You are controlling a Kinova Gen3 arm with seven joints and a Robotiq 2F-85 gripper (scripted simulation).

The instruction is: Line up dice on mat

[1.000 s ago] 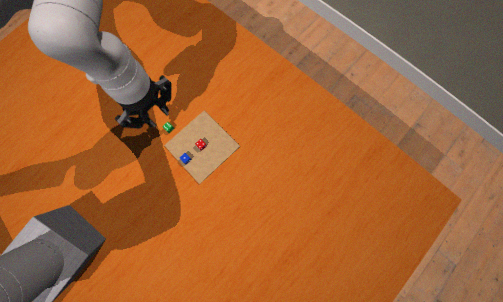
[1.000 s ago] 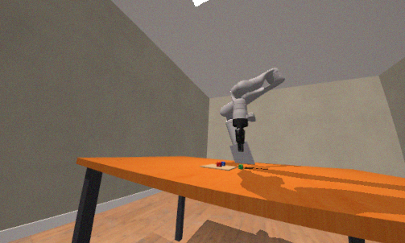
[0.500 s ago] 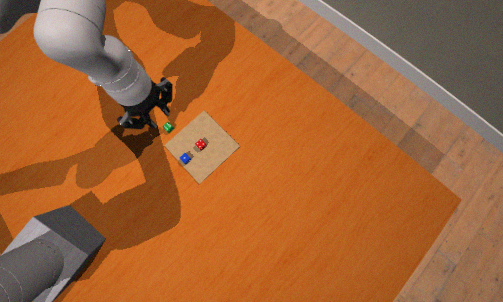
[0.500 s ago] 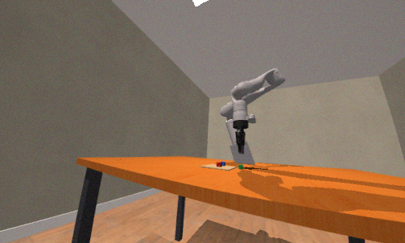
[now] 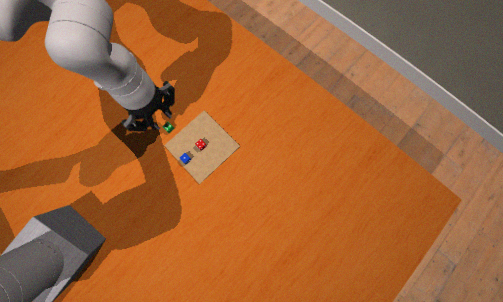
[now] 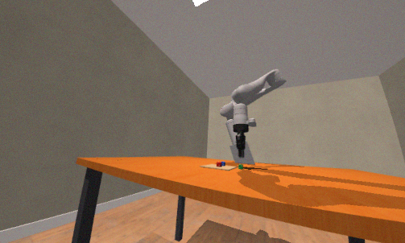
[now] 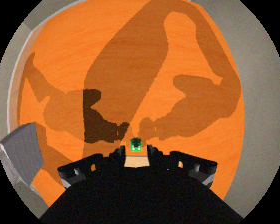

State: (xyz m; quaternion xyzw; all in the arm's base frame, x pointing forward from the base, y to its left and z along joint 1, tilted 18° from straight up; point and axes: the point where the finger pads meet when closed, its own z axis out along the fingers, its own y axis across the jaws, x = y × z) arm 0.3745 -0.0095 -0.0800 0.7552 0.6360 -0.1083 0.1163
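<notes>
Right now the green die is 60 mm below my hand. The rest, counted from my hand: blue die (40 mm behind, 90 mm to the right, 60 mm below); tan mat (10 mm ahead, 100 mm to the right, 70 mm below); red die (10 mm ahead, 100 mm to the right, 60 mm below).
</notes>
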